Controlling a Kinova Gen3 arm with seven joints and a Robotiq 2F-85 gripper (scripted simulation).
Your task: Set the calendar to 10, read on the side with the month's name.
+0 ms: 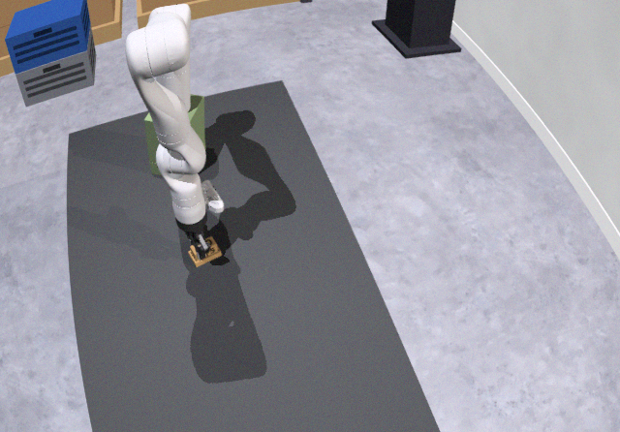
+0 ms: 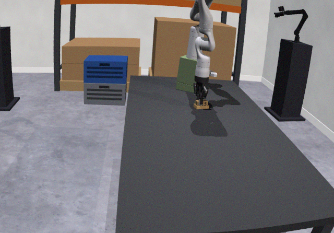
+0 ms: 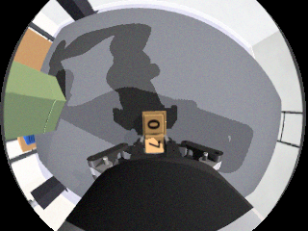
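The wooden calendar tray lies 1 cm to the left of my hand and 3 cm below it.
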